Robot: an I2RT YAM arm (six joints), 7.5 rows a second.
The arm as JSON. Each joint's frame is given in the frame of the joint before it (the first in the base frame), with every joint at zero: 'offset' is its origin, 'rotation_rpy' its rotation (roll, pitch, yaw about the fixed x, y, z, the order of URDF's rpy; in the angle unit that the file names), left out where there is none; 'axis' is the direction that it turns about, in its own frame. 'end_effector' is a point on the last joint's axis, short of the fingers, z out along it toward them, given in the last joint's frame.
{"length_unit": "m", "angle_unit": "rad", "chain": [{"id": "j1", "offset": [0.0, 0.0, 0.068], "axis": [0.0, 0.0, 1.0]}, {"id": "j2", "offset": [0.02, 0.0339, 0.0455], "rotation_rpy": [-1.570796, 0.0, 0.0], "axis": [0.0, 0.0, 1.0]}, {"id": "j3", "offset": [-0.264, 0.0, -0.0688], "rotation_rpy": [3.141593, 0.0, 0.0], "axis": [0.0, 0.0, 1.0]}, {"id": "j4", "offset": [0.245, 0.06, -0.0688], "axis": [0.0, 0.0, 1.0]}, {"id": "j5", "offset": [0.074, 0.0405, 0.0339], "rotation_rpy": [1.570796, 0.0, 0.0], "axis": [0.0, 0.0, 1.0]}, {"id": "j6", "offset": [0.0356, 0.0, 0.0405], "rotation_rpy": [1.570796, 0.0, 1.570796], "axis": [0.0, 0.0, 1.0]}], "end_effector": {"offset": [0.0, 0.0, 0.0], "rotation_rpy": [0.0, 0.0, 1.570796]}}
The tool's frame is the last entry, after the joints.
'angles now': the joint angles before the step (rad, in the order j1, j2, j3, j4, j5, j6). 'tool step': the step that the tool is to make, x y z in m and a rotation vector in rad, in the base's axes. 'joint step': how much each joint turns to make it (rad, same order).
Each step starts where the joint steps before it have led.
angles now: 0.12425, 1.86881, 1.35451, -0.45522, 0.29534, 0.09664
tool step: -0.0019, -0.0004, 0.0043, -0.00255, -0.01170, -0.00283
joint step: 0.00001, -0.01420, -0.00397, 0.00104, 0.00489, 0.00007
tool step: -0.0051, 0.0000, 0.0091, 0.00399, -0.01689, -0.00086
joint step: 0.00160, -0.03151, -0.00747, -0.00774, -0.00008, 0.00322
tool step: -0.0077, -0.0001, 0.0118, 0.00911, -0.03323, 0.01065
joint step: 0.00141, -0.04794, -0.02067, 0.00820, -0.00943, -0.00466
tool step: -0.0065, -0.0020, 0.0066, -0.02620, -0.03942, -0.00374
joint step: -0.00073, -0.03974, -0.03306, 0.03452, 0.02589, -0.01810
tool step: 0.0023, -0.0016, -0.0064, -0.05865, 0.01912, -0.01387
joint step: -0.00040, 0.01907, -0.00044, 0.00222, 0.05142, -0.02703
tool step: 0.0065, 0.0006, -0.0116, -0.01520, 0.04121, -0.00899
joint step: 0.00059, 0.04579, 0.01972, -0.01729, 0.01369, 0.00153
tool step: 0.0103, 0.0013, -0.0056, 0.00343, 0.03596, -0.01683
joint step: 0.00026, 0.05460, 0.05742, -0.04553, 0.00352, 0.01997
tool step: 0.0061, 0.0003, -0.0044, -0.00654, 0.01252, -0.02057
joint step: 0.00009, 0.03229, 0.02857, -0.01550, 0.01561, 0.01559
